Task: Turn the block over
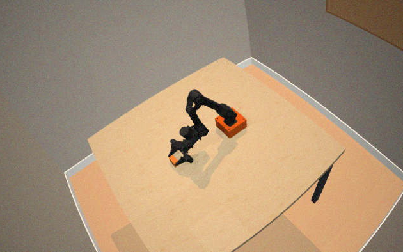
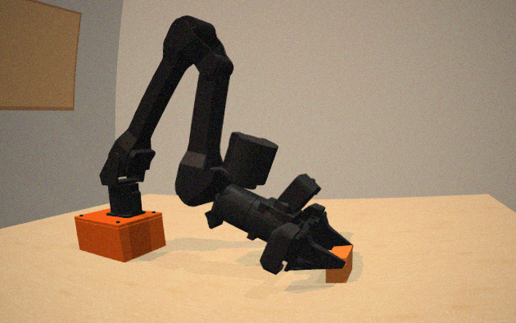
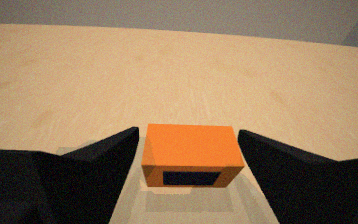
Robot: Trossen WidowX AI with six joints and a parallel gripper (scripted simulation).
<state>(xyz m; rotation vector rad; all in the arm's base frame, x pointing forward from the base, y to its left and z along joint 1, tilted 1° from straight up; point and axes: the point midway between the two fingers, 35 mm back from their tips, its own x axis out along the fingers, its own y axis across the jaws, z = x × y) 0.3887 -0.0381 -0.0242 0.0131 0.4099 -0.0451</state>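
The block lies 2 cm behind my gripper tip and 1 cm below it.
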